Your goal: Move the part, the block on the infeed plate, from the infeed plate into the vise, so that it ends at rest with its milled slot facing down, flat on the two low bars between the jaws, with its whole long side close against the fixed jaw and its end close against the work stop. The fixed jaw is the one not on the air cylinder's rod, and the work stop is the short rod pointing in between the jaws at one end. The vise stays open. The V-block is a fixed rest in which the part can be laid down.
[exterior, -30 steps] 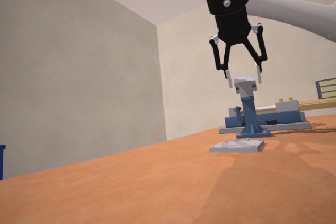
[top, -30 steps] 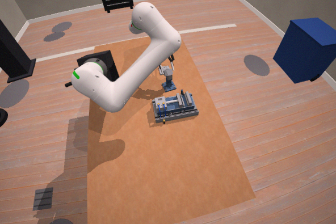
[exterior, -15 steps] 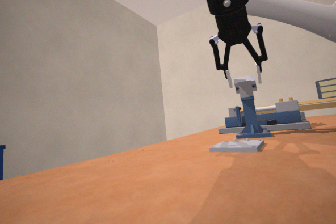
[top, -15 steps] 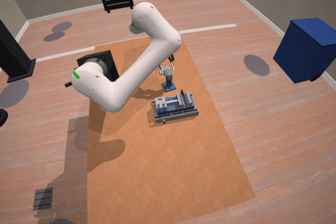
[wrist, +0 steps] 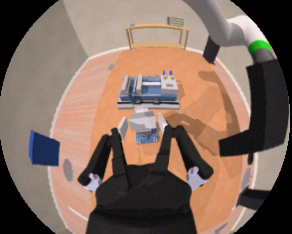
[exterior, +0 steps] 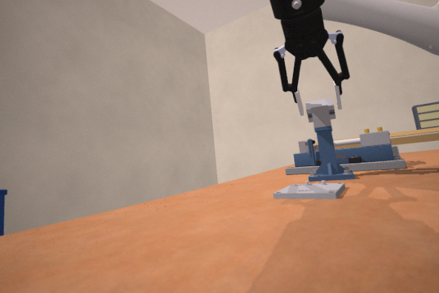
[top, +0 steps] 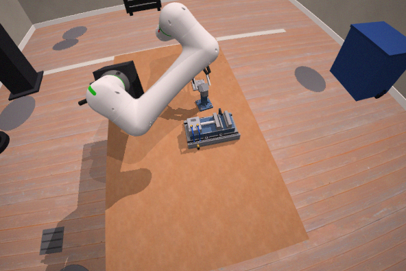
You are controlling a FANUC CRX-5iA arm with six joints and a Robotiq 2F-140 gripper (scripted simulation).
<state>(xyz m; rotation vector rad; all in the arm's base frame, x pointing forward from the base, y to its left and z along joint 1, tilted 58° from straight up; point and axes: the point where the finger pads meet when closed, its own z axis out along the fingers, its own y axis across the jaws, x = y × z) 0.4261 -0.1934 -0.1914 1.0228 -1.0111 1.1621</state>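
My gripper is now 30 mm above the part and 10 mm to the left of it. Also, from my hand: air cylinder: 210 mm to the right, 120 mm behind, 100 mm below; then vise base: 220 mm to the right, 140 mm below, 30 mm behind.
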